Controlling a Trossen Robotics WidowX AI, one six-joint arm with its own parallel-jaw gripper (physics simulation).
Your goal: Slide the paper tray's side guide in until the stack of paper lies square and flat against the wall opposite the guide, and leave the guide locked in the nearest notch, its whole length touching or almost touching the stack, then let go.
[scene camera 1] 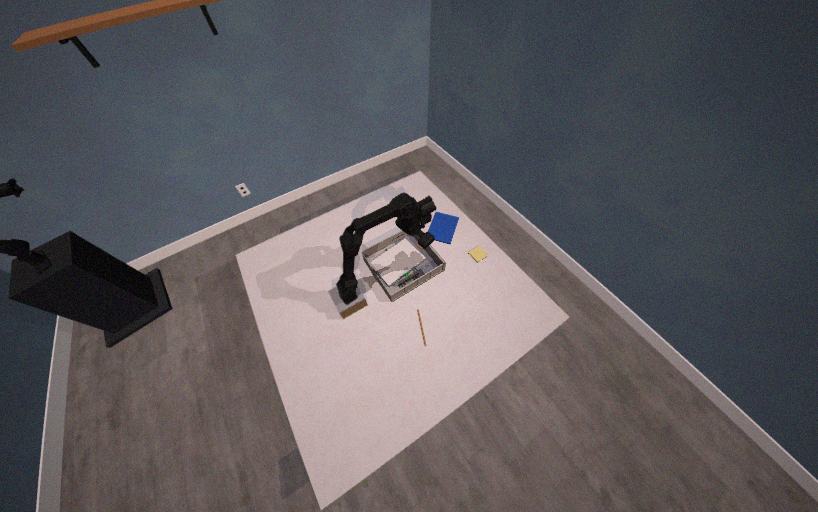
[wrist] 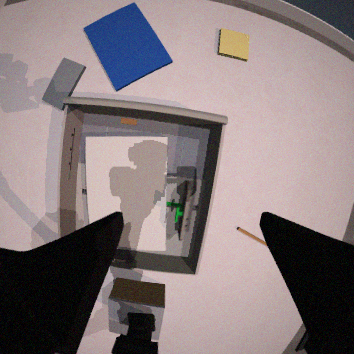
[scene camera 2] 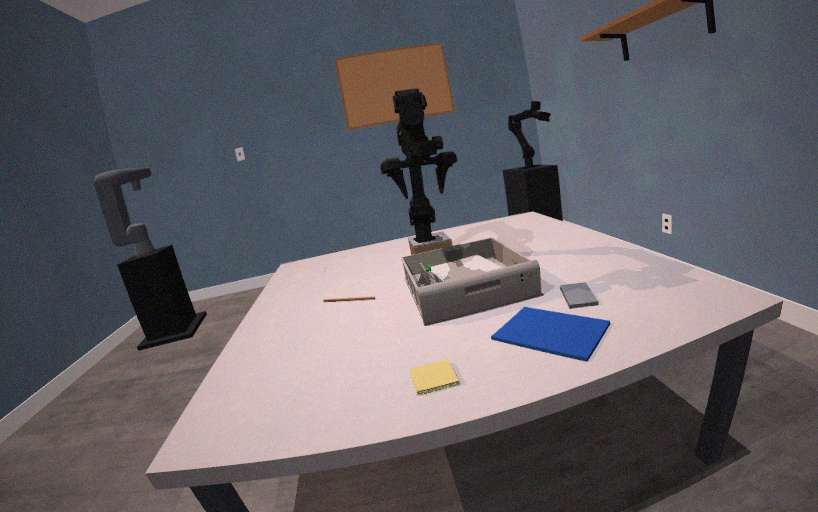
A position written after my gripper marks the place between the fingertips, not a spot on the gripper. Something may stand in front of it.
My gripper [scene camera 2: 424, 196] is open, with nothing in its grasp. A blue book [scene camera 2: 572, 336] and a small grey block [scene camera 2: 577, 295] rest on the table. I also see a white paper stack [scene camera 1: 391, 266] and a side guide [wrist: 184, 213].
The blue book is seen too in the wrist view [wrist: 128, 48]. The white paper stack shows as well in the wrist view [wrist: 123, 173] and in scene camera 2 [scene camera 2: 475, 264]. The small grey block also shows in the wrist view [wrist: 68, 72].
